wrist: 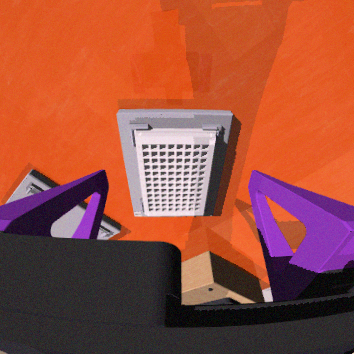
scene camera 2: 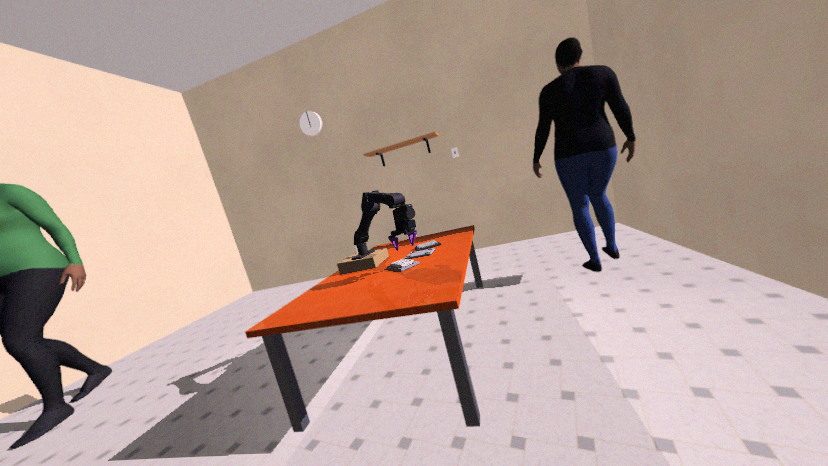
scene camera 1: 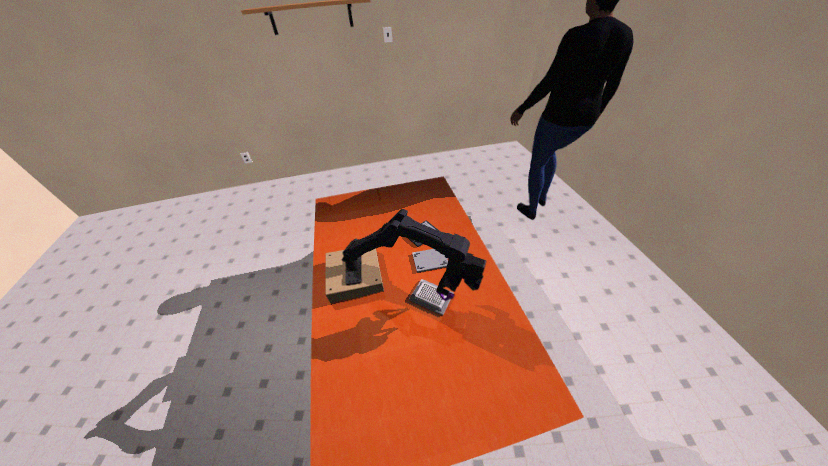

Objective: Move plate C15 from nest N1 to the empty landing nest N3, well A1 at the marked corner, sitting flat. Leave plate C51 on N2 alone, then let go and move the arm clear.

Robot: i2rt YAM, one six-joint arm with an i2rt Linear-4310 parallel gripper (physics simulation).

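A white plate with a grid of wells [scene camera 1: 430, 293] [scene camera 2: 403, 263] [wrist: 175, 175] sits in a grey nest [wrist: 172, 118] nearest the front. An empty grey nest with corner clips [scene camera 1: 424, 262] [scene camera 2: 420, 253] [wrist: 70, 226] lies beside it, partly behind a finger in the wrist view. Beyond is a dark nest holding another plate [scene camera 2: 427, 245], partly hidden by the arm in scene camera 1. I cannot read labels to tell C15 from C51. My gripper [scene camera 1: 445, 294] [scene camera 2: 404, 246] [wrist: 178, 177] is open and empty above the white plate, its purple fingers wide on either side.
The arm stands on a wooden base block [scene camera 1: 353, 289] [scene camera 2: 363, 262] [wrist: 205, 272] at the side of the orange table [scene camera 1: 405, 393] [scene camera 2: 370, 295]. A person in black [scene camera 1: 591, 75] [scene camera 2: 585, 115] stands beyond the table. A person in green [scene camera 2: 34, 231] is at the left. Shadows cross the table.
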